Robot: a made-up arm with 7 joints.
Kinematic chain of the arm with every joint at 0, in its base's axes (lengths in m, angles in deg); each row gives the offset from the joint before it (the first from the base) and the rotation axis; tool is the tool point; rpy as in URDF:
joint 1: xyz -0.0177 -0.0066 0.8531 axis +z
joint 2: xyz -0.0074 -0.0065 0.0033 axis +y
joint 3: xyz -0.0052 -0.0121 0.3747 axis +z
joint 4: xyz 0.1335 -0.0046 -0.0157 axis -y
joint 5: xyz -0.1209 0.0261 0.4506 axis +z
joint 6: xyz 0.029 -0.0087 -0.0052 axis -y
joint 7: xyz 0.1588 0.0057 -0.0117 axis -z
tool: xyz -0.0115 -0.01 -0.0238 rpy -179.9 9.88 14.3
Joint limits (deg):
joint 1: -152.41..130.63
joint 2: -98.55..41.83
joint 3: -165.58..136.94
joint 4: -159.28..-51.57
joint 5: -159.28..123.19
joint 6: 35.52..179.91
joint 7: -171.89..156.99
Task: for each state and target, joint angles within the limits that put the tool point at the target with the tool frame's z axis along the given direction. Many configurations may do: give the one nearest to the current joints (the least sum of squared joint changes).
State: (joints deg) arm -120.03 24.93 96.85 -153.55 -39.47 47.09 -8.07
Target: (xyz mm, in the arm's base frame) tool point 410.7 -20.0 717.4 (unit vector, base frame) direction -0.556 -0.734 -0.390
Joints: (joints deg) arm -100.92 39.84 93.61 -157.62 -63.06 75.65 -16.16
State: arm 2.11 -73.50 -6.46 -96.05 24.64 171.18 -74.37
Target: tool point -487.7 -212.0 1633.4 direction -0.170 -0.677 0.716
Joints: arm -13.88 -48.37 -41.43 -61.57 6.07 179.71 -87.26
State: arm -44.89 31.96 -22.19 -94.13 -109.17 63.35 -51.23
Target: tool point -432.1 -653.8 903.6 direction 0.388 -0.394 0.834
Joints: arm -53.47 41.83 -73.12 -130.66 -156.45 45.98 -54.20
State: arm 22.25 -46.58 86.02 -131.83 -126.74 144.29 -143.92
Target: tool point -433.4 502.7 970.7 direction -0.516 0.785 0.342
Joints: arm 34.26 -60.78 78.98 -121.98 -159.28 131.82 -123.37
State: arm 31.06 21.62 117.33 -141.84 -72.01 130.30 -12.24
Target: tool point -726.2 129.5 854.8 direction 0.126 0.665 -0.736
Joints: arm 24.52 -18.24 136.94 -125.81 -39.12 143.89 -10.02
